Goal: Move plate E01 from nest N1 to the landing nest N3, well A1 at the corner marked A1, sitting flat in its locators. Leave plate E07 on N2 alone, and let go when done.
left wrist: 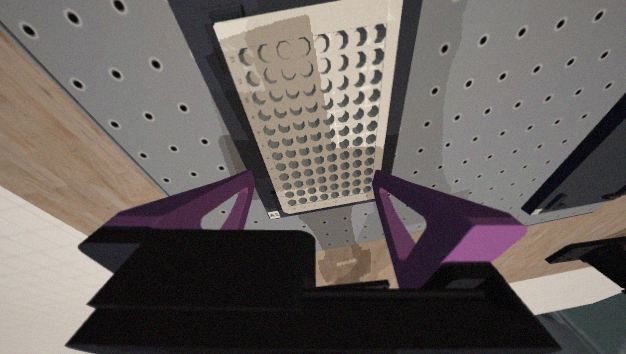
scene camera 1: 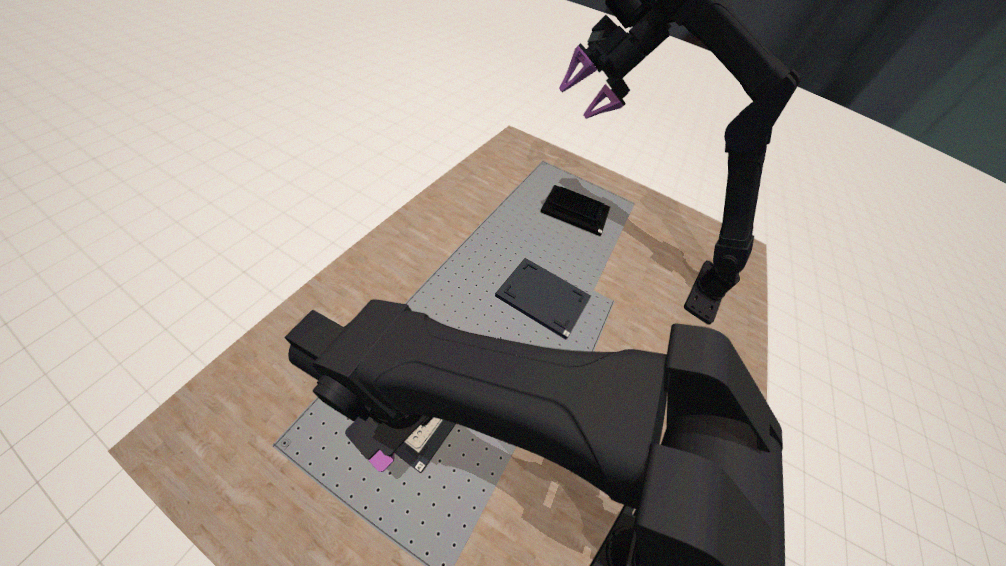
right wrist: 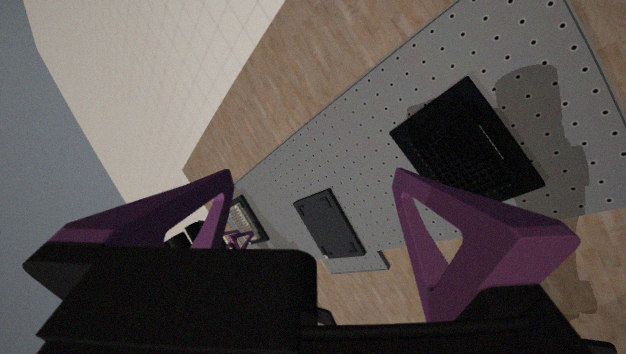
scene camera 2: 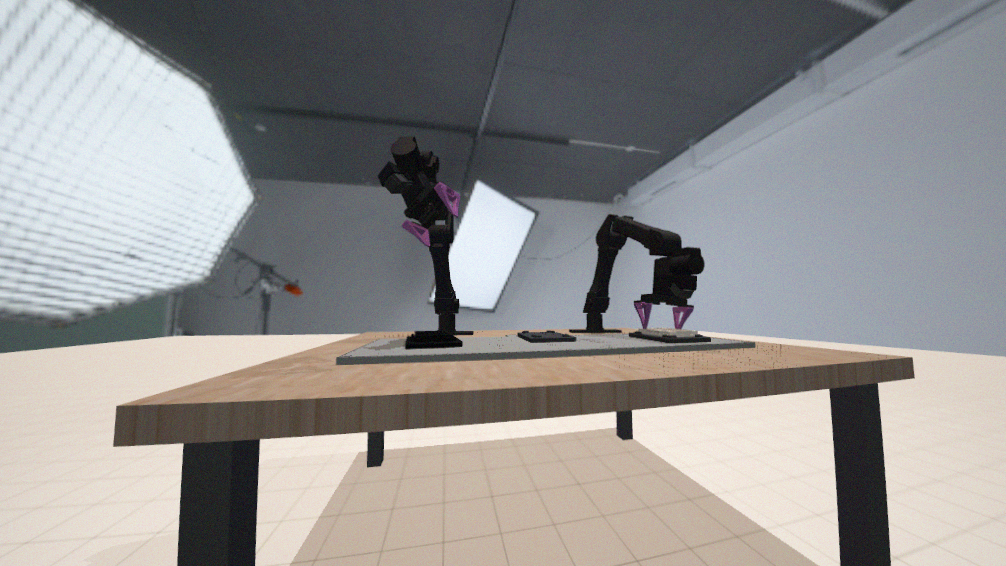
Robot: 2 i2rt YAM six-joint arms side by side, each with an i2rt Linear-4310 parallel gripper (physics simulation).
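Note:
Cream plate E01 (scene camera 1: 422,435) (scene camera 2: 671,332) (left wrist: 320,125) (right wrist: 243,220) lies in dark nest N1 (left wrist: 404,75). The A1 tag (left wrist: 273,215) shows at a near corner in the left wrist view. My left gripper (scene camera 2: 662,328) (left wrist: 313,176) is open, pointing down low over the plate, fingertips toward its two long sides; whether they touch is unclear. Landing nest N3 (scene camera 1: 543,299) (scene camera 2: 547,336) (right wrist: 330,225) holds no plate and shows corner locators. My right gripper (scene camera 1: 574,103) (scene camera 2: 442,230) (right wrist: 313,177) is open and empty, high above the table.
Black plate E07 (scene camera 1: 576,206) (scene camera 2: 434,338) (right wrist: 465,135) sits on N2 at the far end of the grey perforated board (scene camera 1: 457,267). The board lies on the wooden table (scene camera 1: 232,394). My left arm (scene camera 1: 506,380) crosses over the board in scene camera 1.

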